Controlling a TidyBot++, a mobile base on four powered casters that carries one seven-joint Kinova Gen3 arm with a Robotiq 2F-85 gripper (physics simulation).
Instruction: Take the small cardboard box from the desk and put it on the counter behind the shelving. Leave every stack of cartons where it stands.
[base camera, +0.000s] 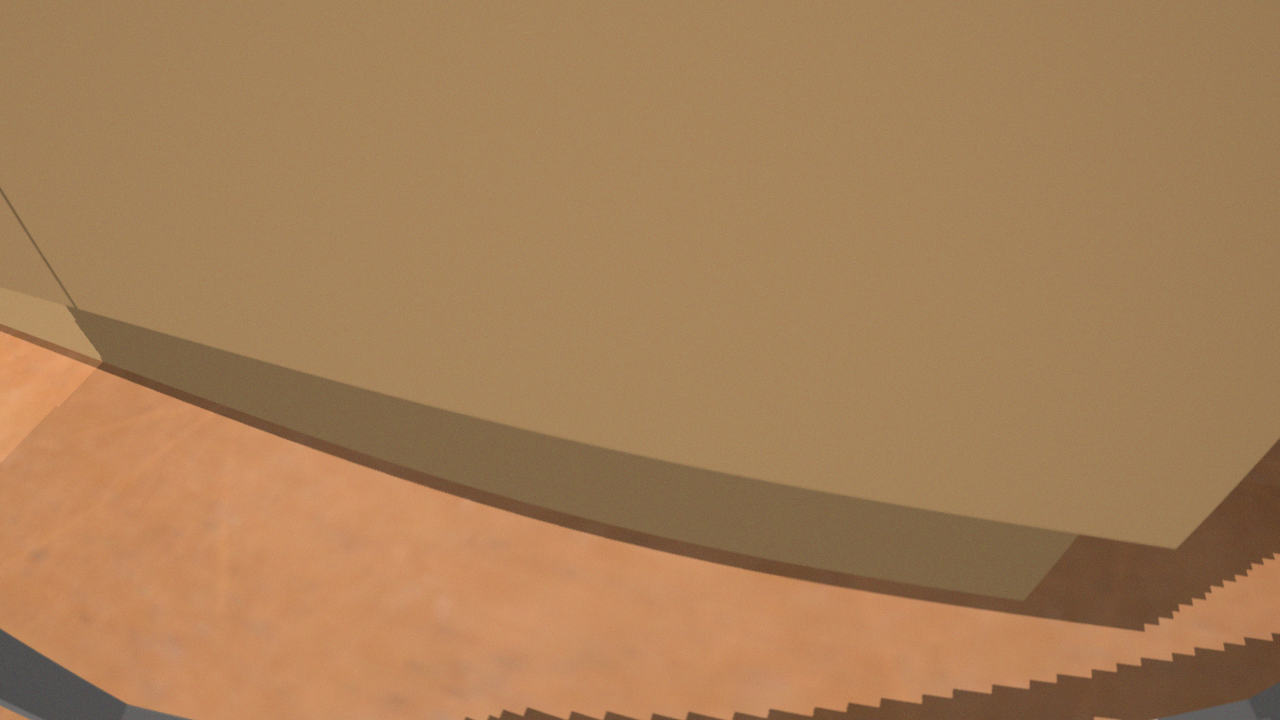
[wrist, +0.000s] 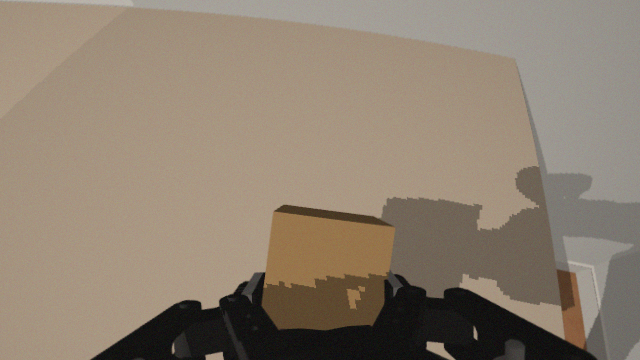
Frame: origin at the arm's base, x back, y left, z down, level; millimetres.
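Seen in the pictures: gripper, between the fingertips: (wrist: 321, 286).
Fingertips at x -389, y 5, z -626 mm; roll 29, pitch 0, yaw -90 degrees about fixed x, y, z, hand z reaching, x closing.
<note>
A point is followed by its place in that frame.
The small cardboard box (wrist: 330, 250) @(x -400, y 0, z -662 mm) is between the fingers of my gripper (wrist: 321, 286) @(x -389, y 5, z -626 mm) at the lower middle of the wrist view. The gripper is shut on it, and its far end sticks out past the fingers. Below it lies the broad beige top of the counter (wrist: 200, 125) @(x -618, y 158, z -513 mm), with the shadow of the box and gripper on it to the right. The box looks held above this top; the height is hard to tell. In the base view the counter's tan side (base camera: 626, 223) @(x -259, y 14, z 147 mm) fills most of the picture. The desk, the shelving and the carton stacks do not show.
The counter's far and right edges show in the wrist view, with a pale grey wall (wrist: 590, 100) @(x -717, y -533, z -455 mm) beyond. Orange-brown floor (base camera: 447, 573) @(x -289, y 137, z 396 mm) (wrist: 574, 325) @(x -317, y -1047, z 396 mm) shows at the counter's foot and beside its right edge. A dark grey rim (base camera: 62, 676) @(x -184, y 398, z 396 mm) crosses the base view's lower left corner.
</note>
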